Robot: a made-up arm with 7 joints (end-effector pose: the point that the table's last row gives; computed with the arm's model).
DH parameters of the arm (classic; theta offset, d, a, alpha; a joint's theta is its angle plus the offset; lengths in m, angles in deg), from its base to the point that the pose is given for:
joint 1: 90 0.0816 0.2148 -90
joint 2: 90 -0.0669 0.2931 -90
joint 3: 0 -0.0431 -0.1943 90
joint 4: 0 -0.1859 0.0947 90
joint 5: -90 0.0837 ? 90
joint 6: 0 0.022 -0.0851 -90
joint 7: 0 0.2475 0.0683 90
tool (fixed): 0 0.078 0 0
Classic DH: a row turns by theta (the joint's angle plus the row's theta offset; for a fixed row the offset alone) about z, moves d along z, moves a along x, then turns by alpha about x.
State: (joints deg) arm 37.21 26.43 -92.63 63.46 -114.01 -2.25 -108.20
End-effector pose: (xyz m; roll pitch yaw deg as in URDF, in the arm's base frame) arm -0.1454 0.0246 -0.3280 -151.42 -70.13 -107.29
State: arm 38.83 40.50 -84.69 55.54 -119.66 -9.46 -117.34
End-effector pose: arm -0.0946 -0.0015 -0.3611 -134.93 -52.71 -125.09
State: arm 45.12 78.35 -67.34 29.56 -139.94 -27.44 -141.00
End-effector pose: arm 0.1234 -0.0004 -0.3597 -121.96 -2.46 -104.13
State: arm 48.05 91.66 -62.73 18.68 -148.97 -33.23 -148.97
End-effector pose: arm 0.1859 0.0334 -0.3203 -114.93 9.43 -83.71
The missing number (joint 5, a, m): 0.1701
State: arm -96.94 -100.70 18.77 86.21 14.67 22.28 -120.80
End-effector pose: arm 0.4852 -0.2401 0.1664 132.53 -62.75 130.34
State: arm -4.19 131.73 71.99 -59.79 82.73 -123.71 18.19
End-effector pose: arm 0.2360 -0.0946 -0.2053 -143.71 -69.61 25.81
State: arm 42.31 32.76 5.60 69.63 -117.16 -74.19 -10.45
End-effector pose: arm -0.2689 0.2399 -0.2558 -105.34 -59.74 -179.75
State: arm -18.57 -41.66 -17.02 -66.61 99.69 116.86 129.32
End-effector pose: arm 0.3225 0.3378 -0.0556 -50.28 17.03 152.59
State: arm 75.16 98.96 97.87 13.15 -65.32 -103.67 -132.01
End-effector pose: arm -0.2701 -0.3871 -0.2348 -178.96 38.85 -30.33
